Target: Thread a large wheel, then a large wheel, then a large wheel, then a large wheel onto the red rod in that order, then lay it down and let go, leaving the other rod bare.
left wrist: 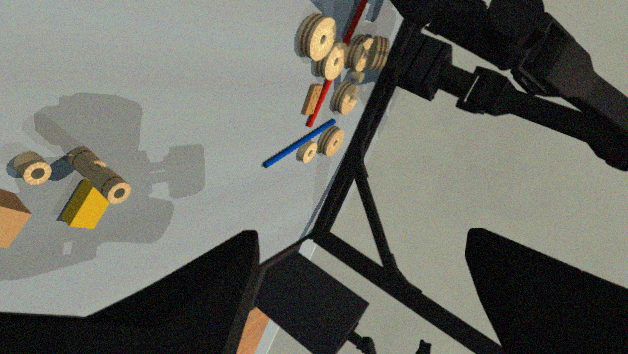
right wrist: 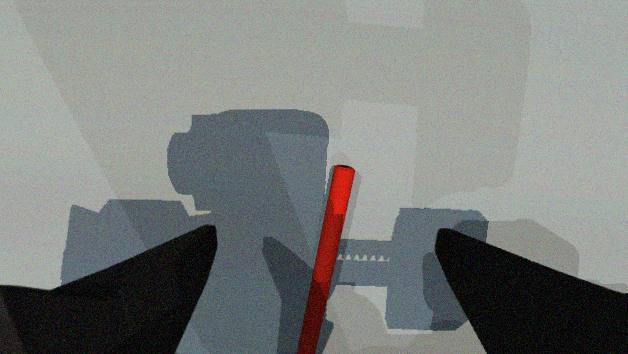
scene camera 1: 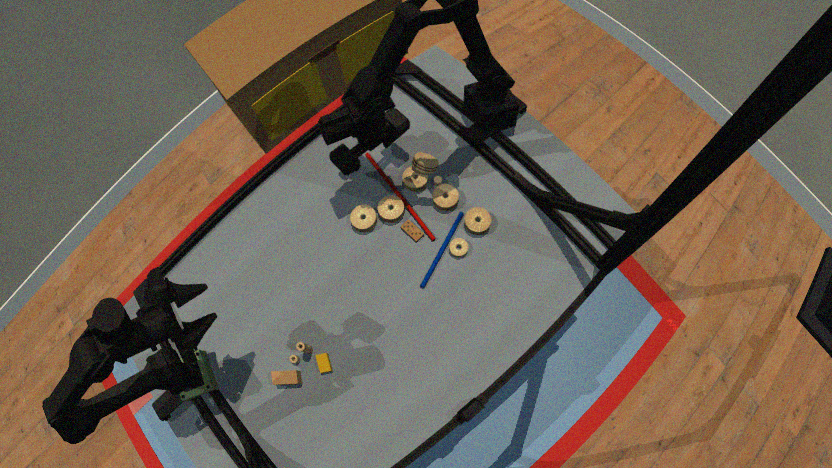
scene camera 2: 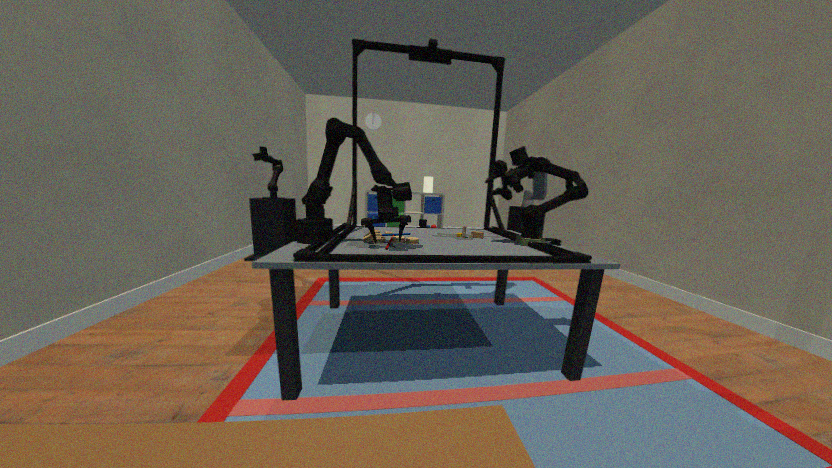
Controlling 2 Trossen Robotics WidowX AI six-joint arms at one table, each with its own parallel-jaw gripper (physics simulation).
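Where they show: left gripper, fingertip midpoint: [left wrist: 362, 243] [scene camera 1: 211, 300] [scene camera 2: 486, 188]; right gripper, fingertip midpoint: [right wrist: 328, 237] [scene camera 1: 370, 158] [scene camera 2: 388, 242]; left arm's base, link origin: [scene camera 1: 190, 375] [scene camera 2: 529, 237]; right arm's base, link origin: [left wrist: 441, 75] [scene camera 1: 492, 94] [scene camera 2: 315, 219].
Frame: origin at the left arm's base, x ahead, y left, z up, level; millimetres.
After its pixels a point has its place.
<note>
The red rod [scene camera 1: 418, 220] {z -25, x 644, y 119 mm} [left wrist: 320, 102] {z -25, x 644, y 108 mm} [right wrist: 328, 240] {z -24, x 612, y 298 mm} lies bare on the table. My right gripper [scene camera 2: 387, 240] {z -12, x 610, y 304 mm} [right wrist: 328, 237] {z -12, x 610, y 304 mm} is open low above its far end; the rod passes between the spread fingers, ungripped. In scene camera 1 the wrist hides these fingers. My left gripper [scene camera 1: 210, 301] {z 216, x 227, y 52 mm} [scene camera 2: 489, 186] {z 216, x 227, y 52 mm} [left wrist: 362, 243] {z 216, x 227, y 52 mm} is open and empty, raised at the left of scene camera 1. Large wheels [scene camera 1: 355, 218] {z -12, x 522, y 179 mm} [scene camera 1: 384, 211] {z -13, x 586, y 166 mm} lie left of the rod; others [scene camera 1: 409, 181] {z -13, x 664, y 207 mm} [scene camera 1: 453, 199] {z -13, x 731, y 125 mm} [scene camera 1: 486, 221] {z -13, x 771, y 48 mm} lie right of it. Another wheel [scene camera 1: 424, 160] {z 7, x 713, y 230 mm} is tilted. The blue rod [scene camera 1: 442, 250] {z -25, x 660, y 35 mm} [left wrist: 299, 143] {z -26, x 649, y 34 mm} is bare.
A smaller wheel [scene camera 1: 464, 249] {z -20, x 701, y 15 mm} lies beside the blue rod. A block with holes [scene camera 1: 412, 231] {z -26, x 621, y 102 mm} lies near the red rod. An orange block [scene camera 1: 285, 378] {z -4, x 239, y -86 mm}, a yellow block [scene camera 1: 323, 363] {z -18, x 330, y -83 mm} and small cylinders [scene camera 1: 293, 359] {z -29, x 267, y -48 mm} are at lower left. Black rails border the table.
</note>
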